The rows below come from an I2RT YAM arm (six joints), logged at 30 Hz.
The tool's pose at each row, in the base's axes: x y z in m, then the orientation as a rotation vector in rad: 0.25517, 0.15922, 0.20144, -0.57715, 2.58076, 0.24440; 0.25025, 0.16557, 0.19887, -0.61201, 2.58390, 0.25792; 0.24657, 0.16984, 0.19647, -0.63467, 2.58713, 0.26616; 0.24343, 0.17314, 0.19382, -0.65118, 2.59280, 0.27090; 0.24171, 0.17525, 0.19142, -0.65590, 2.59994, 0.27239; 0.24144, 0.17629, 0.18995, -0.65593, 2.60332, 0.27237
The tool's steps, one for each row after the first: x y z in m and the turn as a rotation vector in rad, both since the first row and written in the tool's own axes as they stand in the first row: 0.00292, 0.00768, 0.00190, -0.01737, 0.01045, -0.02019; 0.00551, 0.01296, 0.00360, -0.02839, 0.01861, -0.03305; 0.00814, 0.01712, 0.00549, -0.03587, 0.02790, -0.04181; 0.00994, 0.01961, 0.00743, -0.03865, 0.03580, -0.04296; 0.01051, 0.02056, 0.00887, -0.03899, 0.03902, -0.04219
